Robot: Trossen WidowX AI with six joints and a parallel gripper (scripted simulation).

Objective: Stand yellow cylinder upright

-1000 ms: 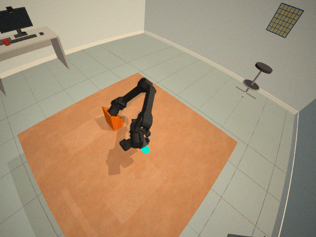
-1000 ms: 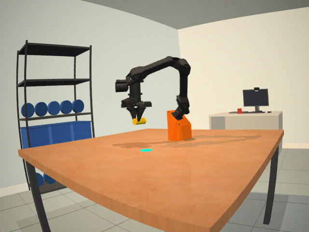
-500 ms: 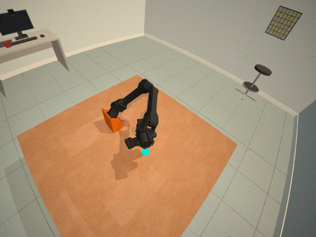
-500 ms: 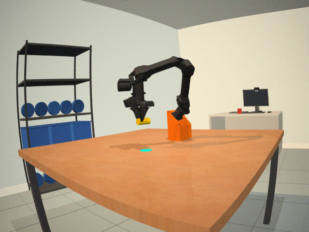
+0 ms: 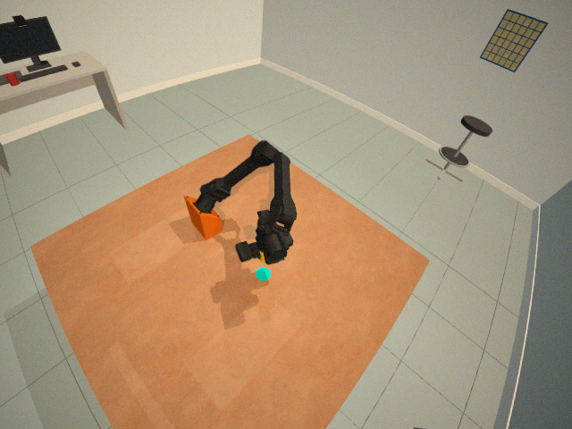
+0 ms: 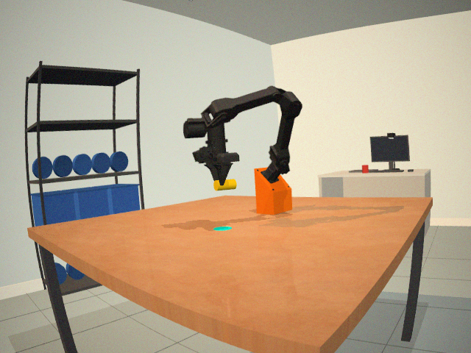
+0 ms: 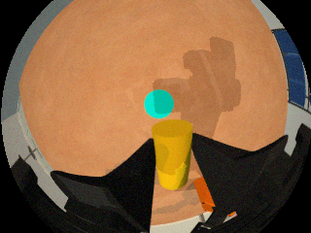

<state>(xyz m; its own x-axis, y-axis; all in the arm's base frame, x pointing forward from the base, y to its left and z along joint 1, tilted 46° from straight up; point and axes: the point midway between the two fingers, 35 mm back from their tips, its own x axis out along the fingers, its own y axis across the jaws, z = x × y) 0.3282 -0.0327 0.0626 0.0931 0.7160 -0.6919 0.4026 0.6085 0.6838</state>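
The cyan circle is 140 mm below my gripper tip. Also, from my gripper tip: yellow cylinder: 20 mm behind, 10 mm to the left.
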